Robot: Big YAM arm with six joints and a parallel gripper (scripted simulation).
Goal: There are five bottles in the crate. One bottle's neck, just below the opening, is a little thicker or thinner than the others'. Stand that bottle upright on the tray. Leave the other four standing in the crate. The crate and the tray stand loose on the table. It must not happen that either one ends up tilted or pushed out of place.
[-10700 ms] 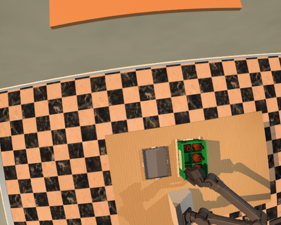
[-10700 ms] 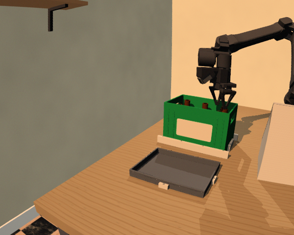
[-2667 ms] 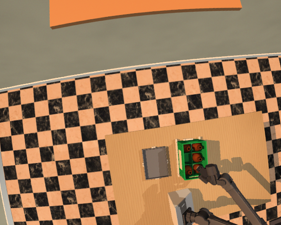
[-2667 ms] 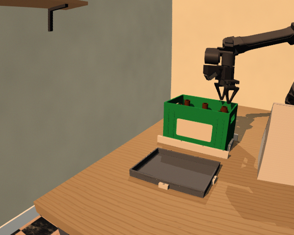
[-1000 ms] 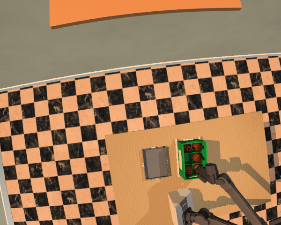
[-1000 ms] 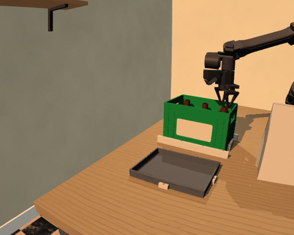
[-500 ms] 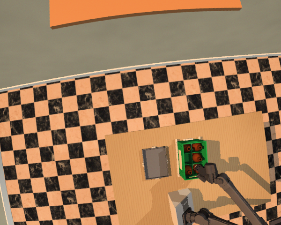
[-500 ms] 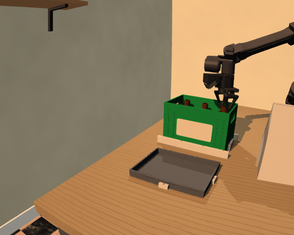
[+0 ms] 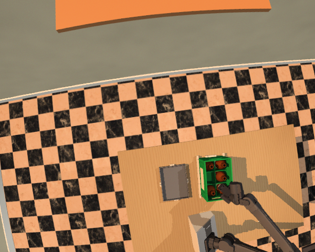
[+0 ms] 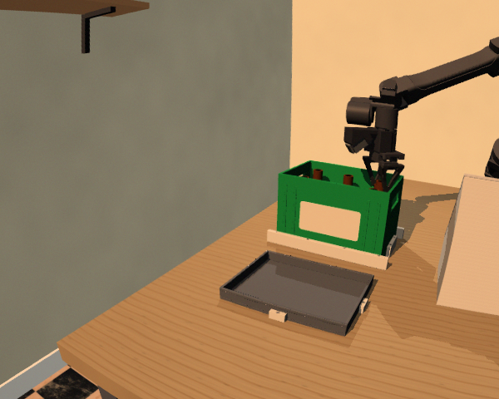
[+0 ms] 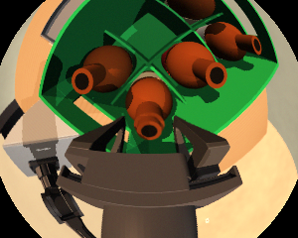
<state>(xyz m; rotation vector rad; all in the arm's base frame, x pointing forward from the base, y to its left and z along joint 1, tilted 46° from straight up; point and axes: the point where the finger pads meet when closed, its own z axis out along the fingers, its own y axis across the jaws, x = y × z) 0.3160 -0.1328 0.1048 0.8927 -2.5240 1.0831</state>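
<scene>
Now: the green crate 90 mm ahead of my hand, 70 mm below it and 30 mm to the left of it. Round my hand: dark grey tray: 320 mm to the left, 140 mm below, 90 mm ahead.
</scene>
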